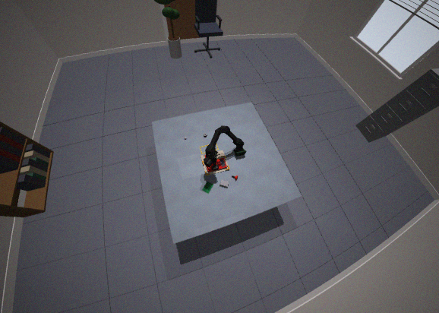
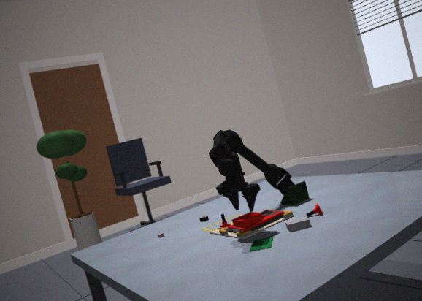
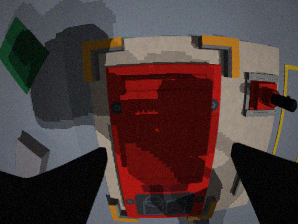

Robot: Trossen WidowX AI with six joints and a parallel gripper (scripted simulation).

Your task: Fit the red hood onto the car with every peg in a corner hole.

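The red hood is 30 mm below my gripper tip. Also, from my gripper tip: grey nut (240 mm ahead, 370 mm to the right, 70 mm below); green flat card (80 mm ahead, 210 mm to the left, 70 mm below); jig (30 mm behind, 20 mm to the right, 60 mm below).
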